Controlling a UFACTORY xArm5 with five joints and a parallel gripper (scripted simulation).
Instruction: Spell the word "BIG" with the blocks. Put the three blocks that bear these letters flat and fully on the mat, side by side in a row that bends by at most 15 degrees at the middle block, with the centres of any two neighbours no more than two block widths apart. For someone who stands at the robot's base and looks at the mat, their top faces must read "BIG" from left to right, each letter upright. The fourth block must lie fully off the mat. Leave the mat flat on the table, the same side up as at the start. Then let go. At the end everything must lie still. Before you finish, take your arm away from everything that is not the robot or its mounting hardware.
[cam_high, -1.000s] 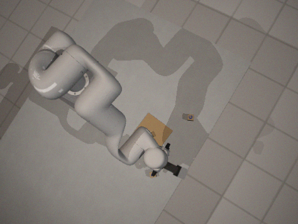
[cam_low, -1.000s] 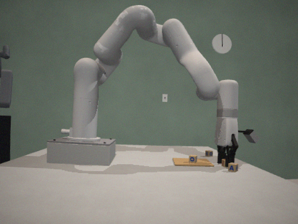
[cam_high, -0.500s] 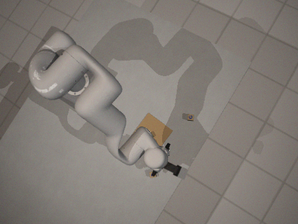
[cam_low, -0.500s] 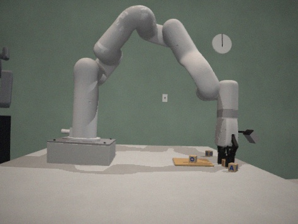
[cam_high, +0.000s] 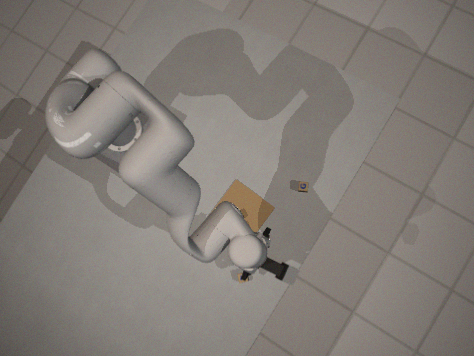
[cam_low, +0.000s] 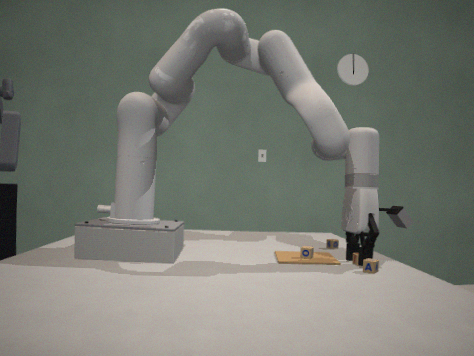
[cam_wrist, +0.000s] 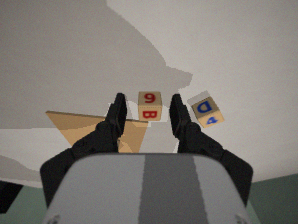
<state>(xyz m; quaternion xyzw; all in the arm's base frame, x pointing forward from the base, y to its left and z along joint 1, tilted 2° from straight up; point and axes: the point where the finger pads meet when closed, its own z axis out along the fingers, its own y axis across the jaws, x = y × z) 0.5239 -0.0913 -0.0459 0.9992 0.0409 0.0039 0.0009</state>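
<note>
Right now the mat is 11 cm behind my hand, 7 cm to the left of it and 2 cm below it.
</note>
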